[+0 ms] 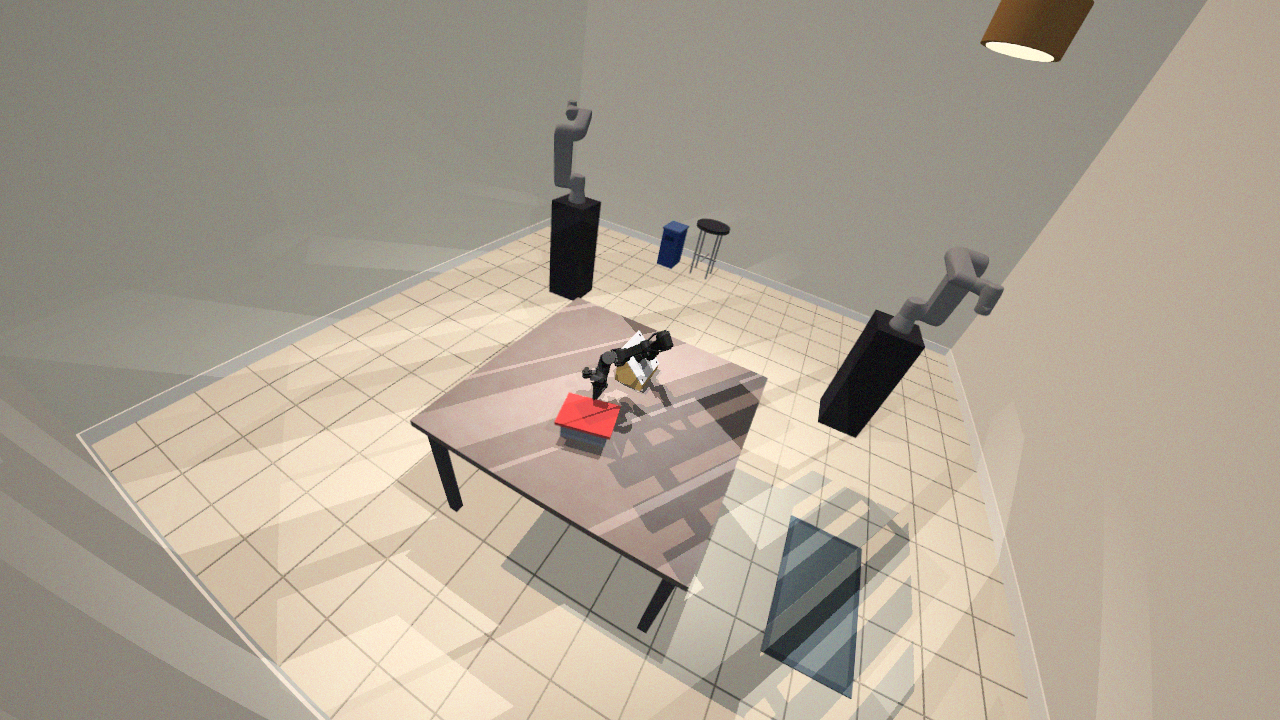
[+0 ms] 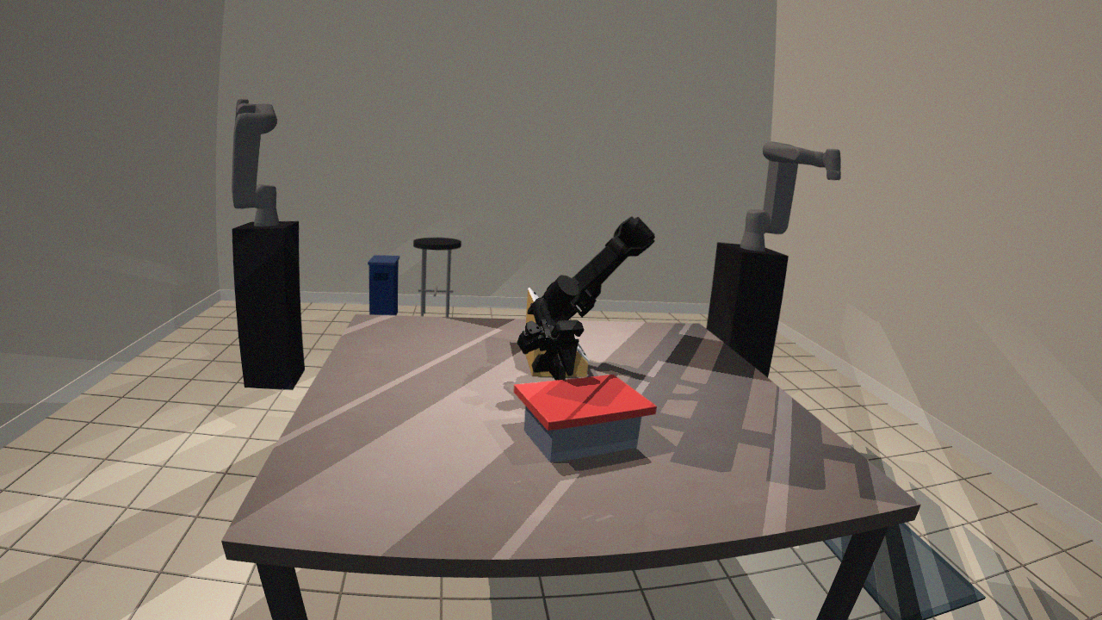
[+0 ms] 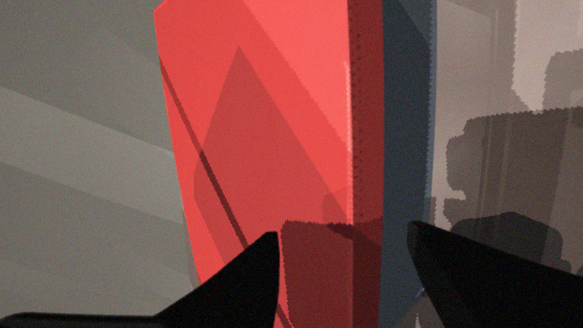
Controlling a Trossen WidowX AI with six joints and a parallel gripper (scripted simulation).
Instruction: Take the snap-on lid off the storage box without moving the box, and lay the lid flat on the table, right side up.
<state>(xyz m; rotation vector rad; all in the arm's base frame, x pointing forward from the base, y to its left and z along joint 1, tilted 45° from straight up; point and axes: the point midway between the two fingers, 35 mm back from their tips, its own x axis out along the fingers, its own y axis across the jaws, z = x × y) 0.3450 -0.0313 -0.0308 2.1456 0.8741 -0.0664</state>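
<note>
Now: gripper tip 8 cm short of the snap-on lid and 2 cm to the right of it. Also, from my gripper tip: storage box: 8 cm ahead, 2 cm to the left, 5 cm below.
</note>
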